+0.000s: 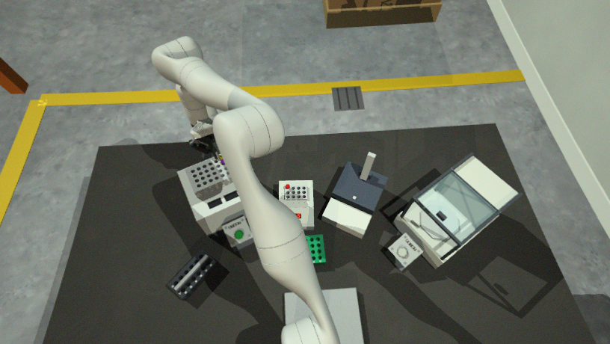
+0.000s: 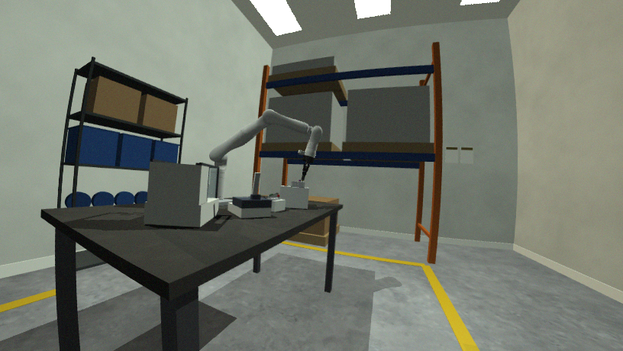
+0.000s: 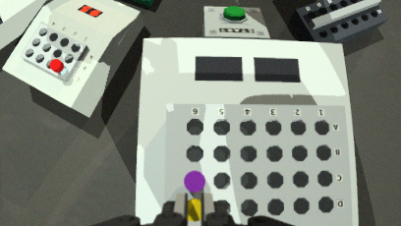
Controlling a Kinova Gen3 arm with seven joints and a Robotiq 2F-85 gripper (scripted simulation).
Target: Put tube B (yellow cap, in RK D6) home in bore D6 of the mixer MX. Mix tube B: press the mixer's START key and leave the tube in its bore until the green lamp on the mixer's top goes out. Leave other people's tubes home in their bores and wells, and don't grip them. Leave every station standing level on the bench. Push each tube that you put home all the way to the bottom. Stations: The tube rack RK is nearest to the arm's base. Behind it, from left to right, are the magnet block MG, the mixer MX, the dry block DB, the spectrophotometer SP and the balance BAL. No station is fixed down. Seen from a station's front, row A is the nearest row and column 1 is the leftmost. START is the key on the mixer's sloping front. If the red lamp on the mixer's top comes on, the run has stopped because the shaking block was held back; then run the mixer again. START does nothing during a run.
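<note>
Now: hand 40 mm above the tube B. Round my hand: blue-capped tube (260 mm behind, 190 mm to the right, 170 mm below); dry block DB (210 mm to the right, 170 mm below, 120 mm behind); green start key (210 mm behind, 130 mm below, 30 mm to the right).
</note>
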